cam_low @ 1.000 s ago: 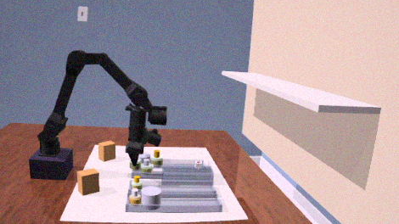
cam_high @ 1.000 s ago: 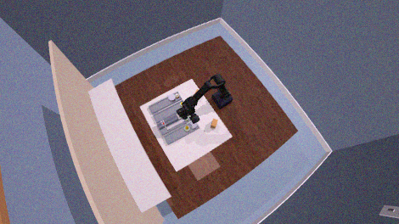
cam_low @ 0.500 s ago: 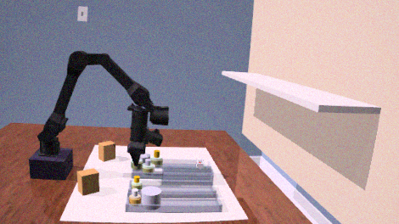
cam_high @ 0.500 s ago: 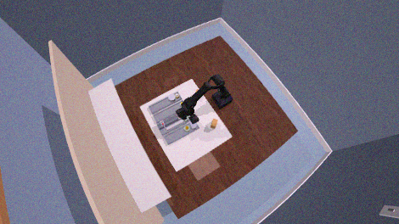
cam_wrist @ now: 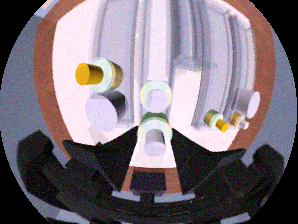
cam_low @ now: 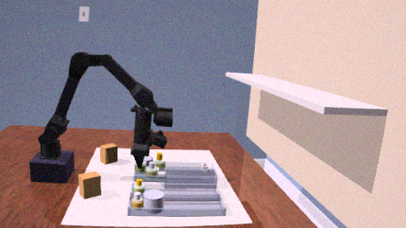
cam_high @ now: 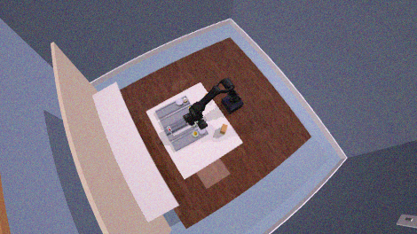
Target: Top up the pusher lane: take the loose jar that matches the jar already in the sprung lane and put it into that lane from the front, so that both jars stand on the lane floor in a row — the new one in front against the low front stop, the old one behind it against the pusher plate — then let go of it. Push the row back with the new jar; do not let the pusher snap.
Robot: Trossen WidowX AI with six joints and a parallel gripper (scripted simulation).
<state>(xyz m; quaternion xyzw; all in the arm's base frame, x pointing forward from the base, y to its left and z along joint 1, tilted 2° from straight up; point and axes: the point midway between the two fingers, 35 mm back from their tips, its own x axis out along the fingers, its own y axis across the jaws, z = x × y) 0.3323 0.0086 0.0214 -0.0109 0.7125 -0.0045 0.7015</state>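
Right now my gripper tip is 16 cm short of the grey rack, 3 cm above it and 2 cm to the left of it.
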